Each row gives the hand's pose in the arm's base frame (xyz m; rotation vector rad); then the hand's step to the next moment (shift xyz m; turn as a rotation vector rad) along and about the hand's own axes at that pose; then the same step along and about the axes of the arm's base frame.
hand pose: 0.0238 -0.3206 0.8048 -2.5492 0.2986 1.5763
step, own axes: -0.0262 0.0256 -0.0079 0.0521 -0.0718 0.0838
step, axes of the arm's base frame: -0.0105 -0.0240 0.0268 -0.0333 0.0824 -0.0836
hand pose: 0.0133 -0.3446 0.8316 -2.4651 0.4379 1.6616
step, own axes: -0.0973 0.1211 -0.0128 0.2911 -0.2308 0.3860
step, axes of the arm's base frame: -0.0606 -0.1025 0.1006 -0.1670 0.2766 -0.4273
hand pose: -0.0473 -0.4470 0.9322 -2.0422 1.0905 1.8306
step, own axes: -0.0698 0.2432 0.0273 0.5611 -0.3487 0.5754
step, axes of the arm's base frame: -0.1708 -0.1299 0.1369 -0.2502 0.3661 -0.7555
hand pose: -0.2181 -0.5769 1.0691 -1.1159 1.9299 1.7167
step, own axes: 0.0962 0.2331 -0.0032 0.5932 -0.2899 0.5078
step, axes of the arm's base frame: -0.2301 -0.0423 0.0943 -0.2965 0.2899 -0.7224
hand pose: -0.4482 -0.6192 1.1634 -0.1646 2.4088 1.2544
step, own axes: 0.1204 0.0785 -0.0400 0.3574 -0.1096 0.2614
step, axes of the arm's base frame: -0.1442 0.0242 0.0296 -0.2113 0.1770 -0.3635
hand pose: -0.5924 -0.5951 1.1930 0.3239 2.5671 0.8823
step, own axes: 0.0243 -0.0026 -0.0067 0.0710 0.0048 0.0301
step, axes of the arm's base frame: -0.0249 0.0027 -0.0041 -0.0494 0.0440 -0.0398
